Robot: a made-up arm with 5 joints. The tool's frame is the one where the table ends.
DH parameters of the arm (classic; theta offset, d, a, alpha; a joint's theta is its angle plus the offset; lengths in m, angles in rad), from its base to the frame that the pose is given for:
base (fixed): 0 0.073 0 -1.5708
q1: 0 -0.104 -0.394 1.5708
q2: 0 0.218 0.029 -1.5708
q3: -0.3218 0 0.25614 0
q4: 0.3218 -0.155 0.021 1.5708
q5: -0.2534 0 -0.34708 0
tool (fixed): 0.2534 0.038 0 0
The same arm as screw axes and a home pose.
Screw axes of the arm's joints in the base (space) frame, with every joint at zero. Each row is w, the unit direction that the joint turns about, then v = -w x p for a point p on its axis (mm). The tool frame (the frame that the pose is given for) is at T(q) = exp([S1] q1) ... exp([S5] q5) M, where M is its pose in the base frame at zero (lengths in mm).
S1 = (0, 1, 0, -73, 0, 0)
S2 = (0, 0, 1, -104, 394, 0)
S3 = (0, 1, 0, -291, 0, -365)
S4 = (0, 1, 0, -372, 0, -122)
S5 = (0, 0, 1, -259, 101, 0)
M: xyz -437 -172 410 (mm) quaternion w x y z 1 0 0 0

